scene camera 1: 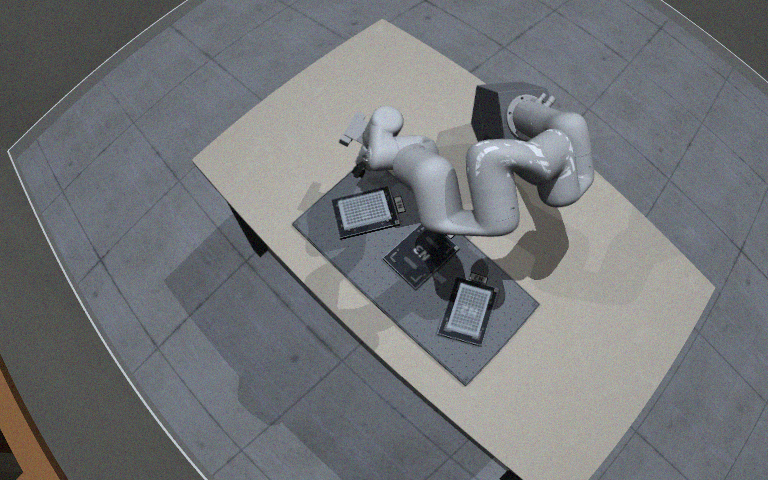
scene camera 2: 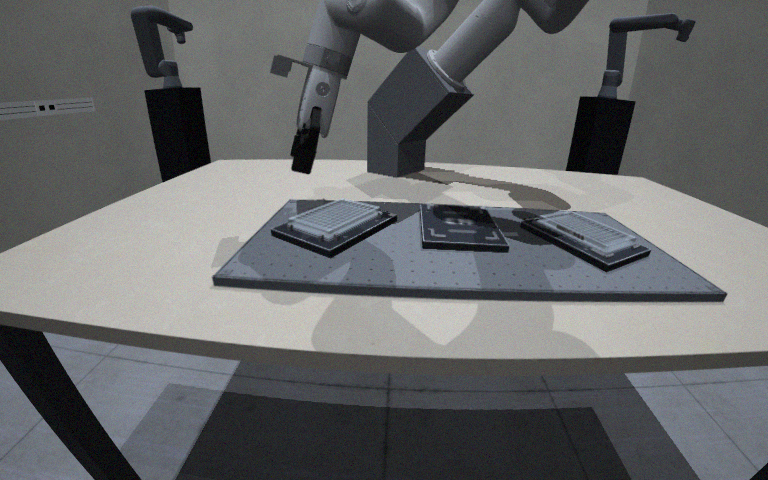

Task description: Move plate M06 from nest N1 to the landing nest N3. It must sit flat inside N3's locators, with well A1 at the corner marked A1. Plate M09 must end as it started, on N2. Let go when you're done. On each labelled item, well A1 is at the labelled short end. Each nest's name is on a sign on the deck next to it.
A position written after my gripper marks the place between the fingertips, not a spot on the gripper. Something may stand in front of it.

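My gripper (scene camera 2: pixel 299 164) is here in the scene. There is a nest N3, which I find at (scene camera 2: pixel 485 225) and also at (scene camera 1: pixel 414 238). A nest N1 (scene camera 2: pixel 282 228) is part of the scene too.
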